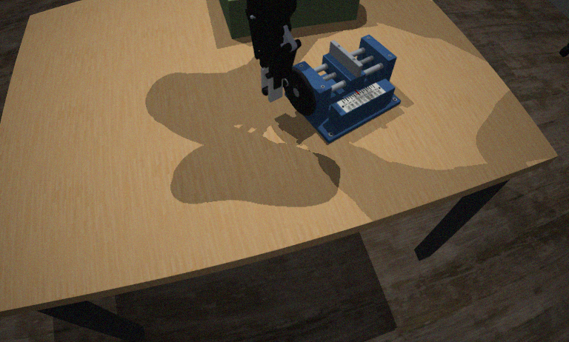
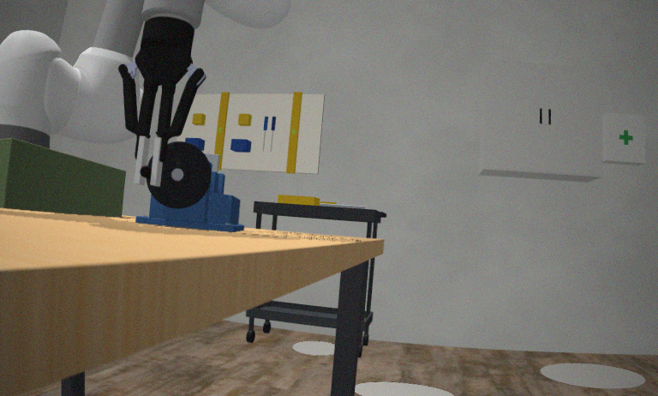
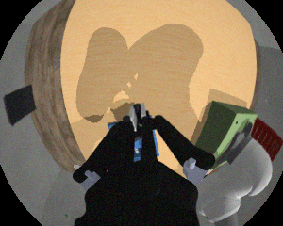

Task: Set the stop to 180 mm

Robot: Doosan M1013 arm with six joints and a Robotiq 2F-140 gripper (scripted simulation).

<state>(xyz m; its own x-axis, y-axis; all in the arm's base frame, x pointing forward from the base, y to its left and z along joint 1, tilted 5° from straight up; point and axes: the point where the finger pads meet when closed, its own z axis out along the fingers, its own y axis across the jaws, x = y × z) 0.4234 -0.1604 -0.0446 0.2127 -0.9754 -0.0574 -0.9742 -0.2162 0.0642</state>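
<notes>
The handwheel lies 2 cm to the left of my hand and 2 cm below it. Round my hand: stop plate (15 cm to the left, 2 cm ahead).
</notes>
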